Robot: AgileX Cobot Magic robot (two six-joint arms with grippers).
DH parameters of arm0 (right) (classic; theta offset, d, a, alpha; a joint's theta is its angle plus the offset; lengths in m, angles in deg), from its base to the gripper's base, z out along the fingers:
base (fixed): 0 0 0 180
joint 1: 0 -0.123 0 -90
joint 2: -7.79 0 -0.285 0
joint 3: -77.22 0 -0.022 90
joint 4: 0 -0.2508 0 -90
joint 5: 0 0 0.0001 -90
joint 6: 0 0.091 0 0
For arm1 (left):
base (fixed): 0 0 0 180
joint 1: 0 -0.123 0 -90
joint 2: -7.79 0 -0.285 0
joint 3: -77.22 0 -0.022 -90
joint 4: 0 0.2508 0 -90
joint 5: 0 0 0.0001 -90
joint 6: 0 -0.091 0 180
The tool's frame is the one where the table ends.
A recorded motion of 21 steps. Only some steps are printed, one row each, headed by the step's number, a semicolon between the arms.
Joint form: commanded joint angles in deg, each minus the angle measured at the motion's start. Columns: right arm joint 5, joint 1, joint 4, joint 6, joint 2, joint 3; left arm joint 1, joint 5, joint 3, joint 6, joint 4, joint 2.
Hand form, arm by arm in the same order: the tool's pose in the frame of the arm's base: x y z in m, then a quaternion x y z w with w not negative. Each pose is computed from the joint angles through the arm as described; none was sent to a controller.
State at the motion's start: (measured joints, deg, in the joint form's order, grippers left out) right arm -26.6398 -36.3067 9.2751 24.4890 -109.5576 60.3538; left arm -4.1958 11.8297 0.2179 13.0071 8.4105 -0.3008
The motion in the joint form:
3: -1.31 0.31 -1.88 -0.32 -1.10 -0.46; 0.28 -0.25 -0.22 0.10 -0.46 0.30
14: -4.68 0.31 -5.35 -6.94 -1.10 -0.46; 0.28 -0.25 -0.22 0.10 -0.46 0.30
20: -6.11 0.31 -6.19 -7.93 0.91 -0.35; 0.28 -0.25 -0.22 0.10 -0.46 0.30
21: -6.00 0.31 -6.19 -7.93 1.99 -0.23; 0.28 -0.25 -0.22 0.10 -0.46 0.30
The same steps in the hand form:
3: 0.2881 0.2025 0.1221 -0.15362 0.97724 0.03794 0.14128; 0.0556 0.0064 0.1950 -0.06925 0.74273 0.00222 0.66600
14: 0.2825 0.2012 0.1206 -0.18590 0.97590 0.03187 0.10973; 0.0556 0.0064 0.1950 -0.06925 0.74273 0.00222 0.66600
20: 0.2806 0.2006 0.1326 -0.18803 0.97486 0.03702 0.11369; 0.0556 0.0064 0.1950 -0.06925 0.74273 0.00222 0.66600
21: 0.2809 0.2008 0.1396 -0.18762 0.97349 0.04186 0.12394; 0.0556 0.0064 0.1950 -0.06925 0.74273 0.00222 0.66600

